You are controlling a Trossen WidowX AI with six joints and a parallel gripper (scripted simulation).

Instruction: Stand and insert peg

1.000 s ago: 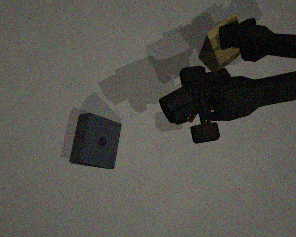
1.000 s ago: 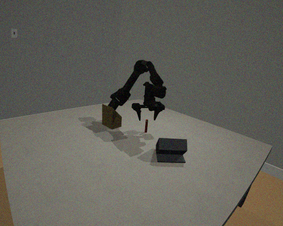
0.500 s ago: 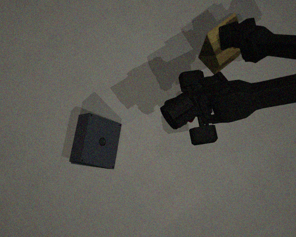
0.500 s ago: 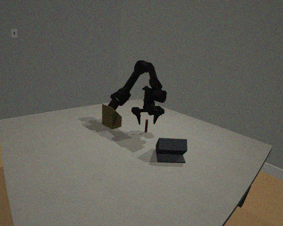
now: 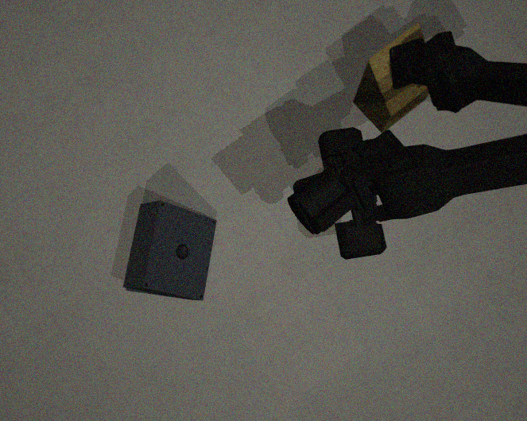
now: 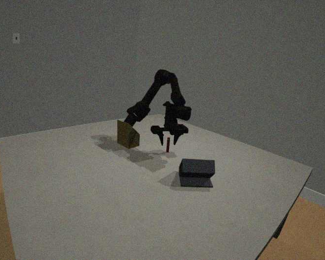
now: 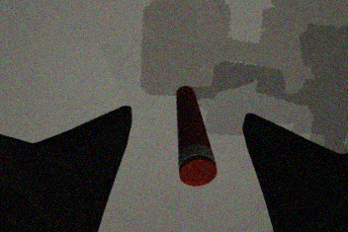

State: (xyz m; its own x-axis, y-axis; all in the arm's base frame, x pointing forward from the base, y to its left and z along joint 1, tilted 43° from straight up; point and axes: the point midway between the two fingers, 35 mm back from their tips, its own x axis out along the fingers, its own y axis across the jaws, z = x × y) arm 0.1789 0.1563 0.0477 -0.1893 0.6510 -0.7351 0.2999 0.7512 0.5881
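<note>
Now: gripper tip 27 cm short of the dark sloped panel and 6 cm to the left of it. Round my gripper tip: peg 2 cm above.
</note>
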